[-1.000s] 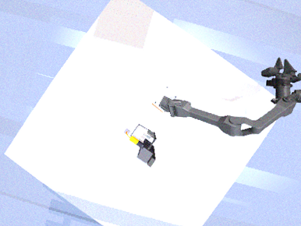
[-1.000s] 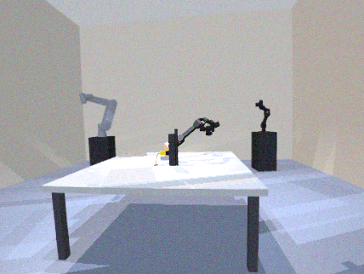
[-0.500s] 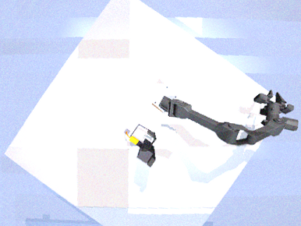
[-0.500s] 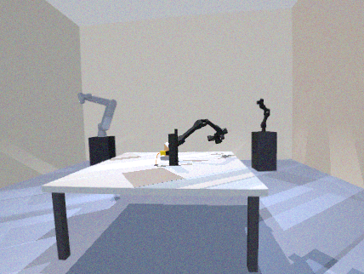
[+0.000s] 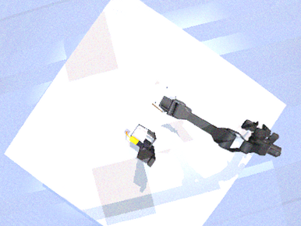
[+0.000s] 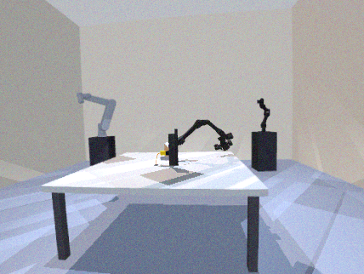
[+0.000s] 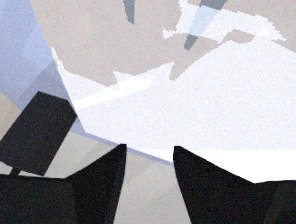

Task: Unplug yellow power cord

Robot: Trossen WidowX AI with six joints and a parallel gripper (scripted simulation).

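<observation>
My gripper tip is 44 cm short of the yellow plug, 59 cm to the left of it and 6 cm below it.
</observation>
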